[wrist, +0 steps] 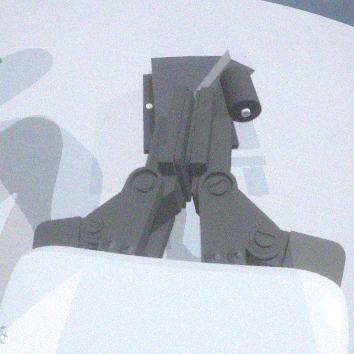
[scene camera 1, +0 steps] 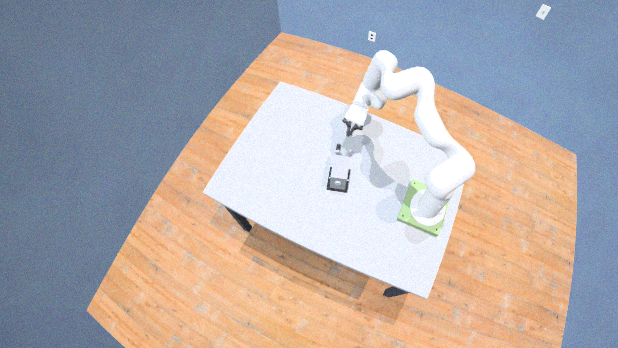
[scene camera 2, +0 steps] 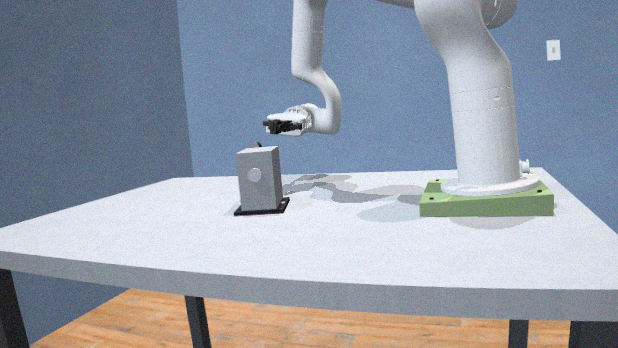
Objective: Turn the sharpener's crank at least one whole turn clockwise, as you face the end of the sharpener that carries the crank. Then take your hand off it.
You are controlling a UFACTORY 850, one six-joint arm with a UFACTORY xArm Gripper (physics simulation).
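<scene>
The sharpener [scene camera 1: 344, 183] [scene camera 2: 256, 187] [wrist: 170, 75] is a grey upright box on a black base on the table. Its crank is on the end away from scene camera 2. The crank's dark round knob [scene camera 1: 338, 148] [scene camera 2: 257, 144] [wrist: 242, 95] is raised, its top showing just over the box in the scene 2 view. In the wrist view the knob is right of the fingers, and a thin crank arm slants down behind them. My gripper [scene camera 1: 349, 134] [scene camera 2: 273, 127] [wrist: 198, 110] is shut and empty. It hangs above the knob's height, apart from it. The fingers hide part of the crank arm.
The white table [scene camera 1: 280, 160] [scene camera 2: 150, 240] carries the sharpener and the arm's green base plate [scene camera 1: 406, 212] [scene camera 2: 485, 207], which stands to the right of the sharpener in both scene views. The arm arches over the table's far side. Blue walls stand behind.
</scene>
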